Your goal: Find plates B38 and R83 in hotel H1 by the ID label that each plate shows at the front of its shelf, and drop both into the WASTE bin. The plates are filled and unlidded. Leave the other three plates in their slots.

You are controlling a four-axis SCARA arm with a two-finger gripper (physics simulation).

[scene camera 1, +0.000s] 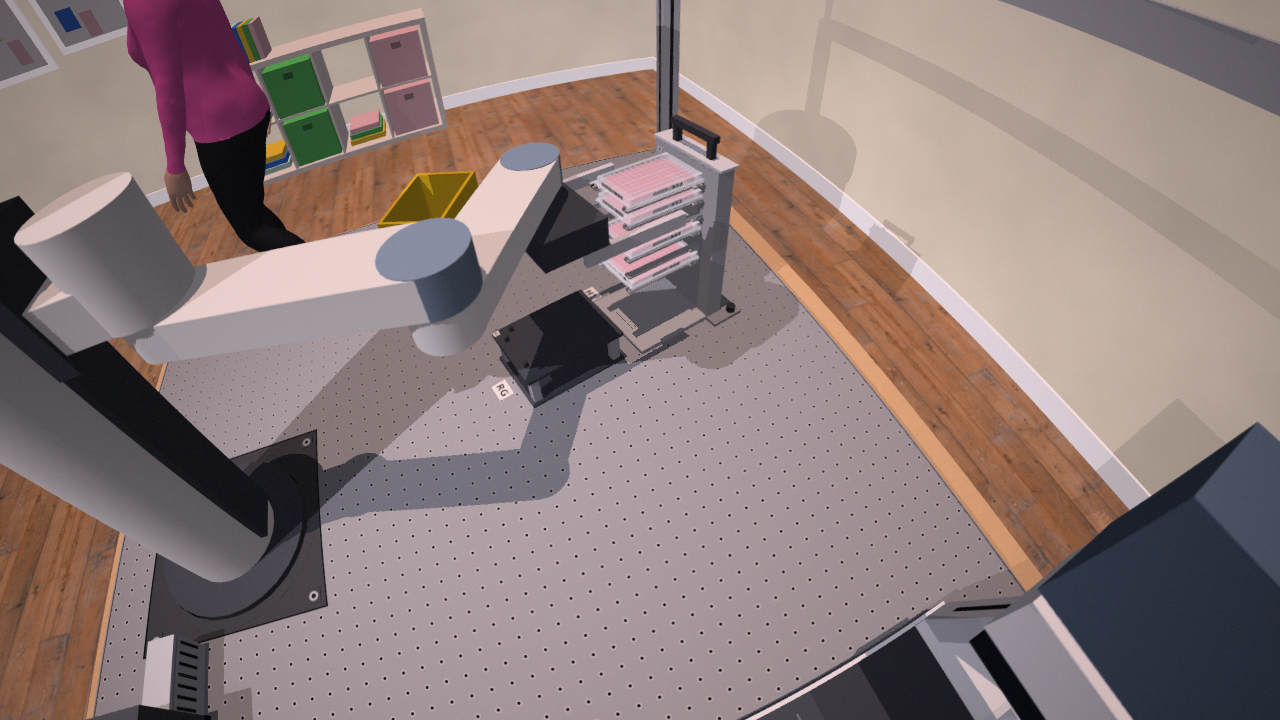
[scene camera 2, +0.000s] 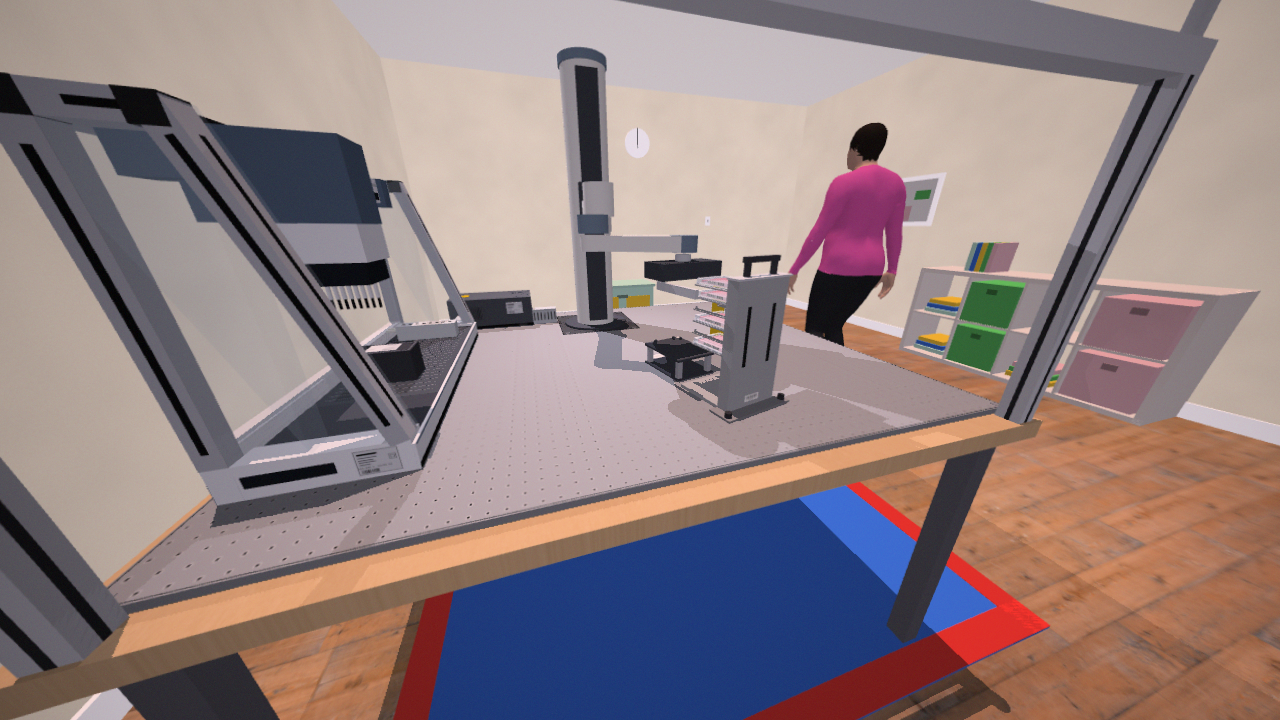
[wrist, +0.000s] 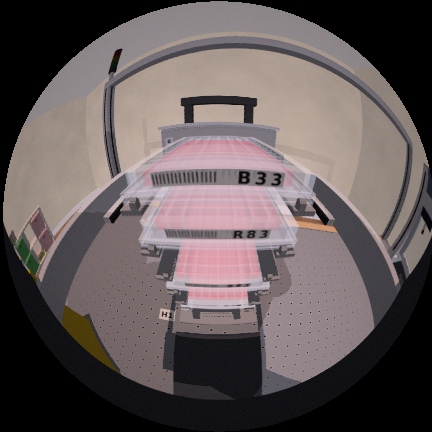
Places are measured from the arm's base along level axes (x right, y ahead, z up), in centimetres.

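Pixels of known places: gripper, fingertip midpoint: (scene camera 1: 645, 191) (wrist: 218, 175); arm's base, link origin: (scene camera 1: 240, 539) (scene camera 2: 595, 324).
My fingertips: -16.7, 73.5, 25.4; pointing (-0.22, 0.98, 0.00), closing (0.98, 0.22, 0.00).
Observation:
Ahead of a thing's pixels: the offset from my fingertips to its top centre, as dx, dy, dz. "spot": to the spot under its first point.
Hotel H1 (scene camera 1: 715, 237) (scene camera 2: 751, 344) (wrist: 269, 136) holds several pink-filled, unlidded plates. The top plate @[-0.2, +0.7, +2.5] (scene camera 1: 648, 180) (wrist: 217, 161) is labelled B33. The plate labelled R83 @[-0.2, +0.7, -0.3] (wrist: 217, 212) lies directly below it. Two lower plates show in the wrist view, a third-level plate @[-0.2, +0.7, -5.9] (wrist: 218, 260) and a bottom plate @[-0.2, +0.7, -11.5] (wrist: 218, 295); I cannot read their labels. No B38 label is readable. My gripper (scene camera 1: 664, 189) (wrist: 218, 175) is open, its fingers on either side of the stack near R83's level, with nothing gripped. The yellow WASTE bin @[-22.6, -30.0, -4.1] (scene camera 1: 427, 198) (wrist: 89, 341) stands beside the hotel; its contents are hidden.
A low black stand (scene camera 1: 559, 342) (scene camera 2: 678, 351) (wrist: 217, 357), by the RG tag @[+6.2, -26.7, -24.0] (scene camera 1: 502, 389), sits in front of the hotel. The hotel's black handle @[spot: -1.0, +8.0, +7.4] (scene camera 1: 695, 132) (scene camera 2: 761, 260) (wrist: 218, 101) rises above its post. A framed instrument @[spot: +69.5, +4.3, +18.0] (scene camera 2: 295, 188) stands elsewhere on the table. A person (scene camera 1: 201, 98) (scene camera 2: 859, 214) stands beyond the table.

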